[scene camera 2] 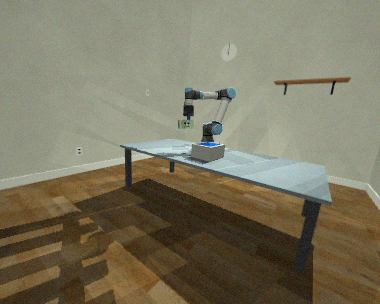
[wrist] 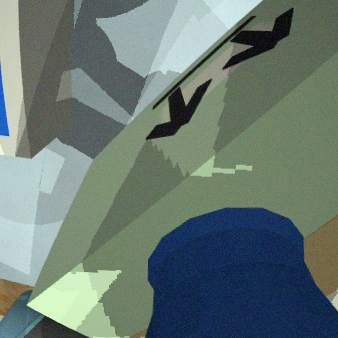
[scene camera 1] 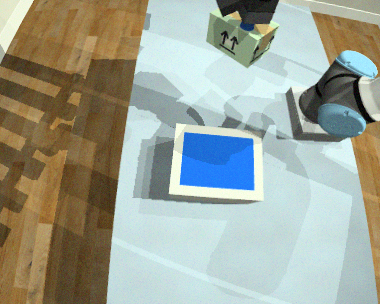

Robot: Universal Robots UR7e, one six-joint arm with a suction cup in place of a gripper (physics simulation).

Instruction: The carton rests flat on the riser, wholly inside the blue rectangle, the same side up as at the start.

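Frame: origin at the arm's base, x down, y left, z ahead, level; metres.
Seen in the pictures: end effector, tool point: [scene camera 2: 188, 121] [wrist: 218, 231] [scene camera 1: 245, 31]; arm's base, origin of the base link: [scene camera 1: 317, 107].
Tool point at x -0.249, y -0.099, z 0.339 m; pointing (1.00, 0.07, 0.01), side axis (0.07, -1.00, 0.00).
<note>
Offsets run from my tool point to a thing's top centre. Level surfaces: height alone.
The green carton @(dx -0.018, dy -0.034, dz -0.008 m) [scene camera 1: 235, 42] [scene camera 2: 182, 124] [wrist: 200, 150] hangs in the air above the table, with its printed arrows pointing up in scene camera 1. My suction gripper [scene camera 1: 247, 27] [scene camera 2: 188, 119] is on its top face, and the blue cup [wrist: 225, 260] fills the lower part of the wrist view. The carton is held and is well apart from the riser. The riser @(dx +0.188, dy +0.265, dz +0.088 m) [scene camera 1: 175, 160] [scene camera 2: 207, 153] [wrist: 25, 75] stands on the table with the blue rectangle [scene camera 1: 217, 162] [scene camera 2: 209, 144] [wrist: 2, 110] on its top. The carton's underside is hidden.
The pale blue table @(dx +0.308 m) [scene camera 1: 165, 250] [scene camera 2: 280, 172] carries the riser and the arm's base [scene camera 1: 315, 135]. The arm's lower joints stand right of the riser in scene camera 1. A wall shelf [scene camera 2: 312, 81] and a clock [scene camera 2: 229, 52] are on the walls behind.
</note>
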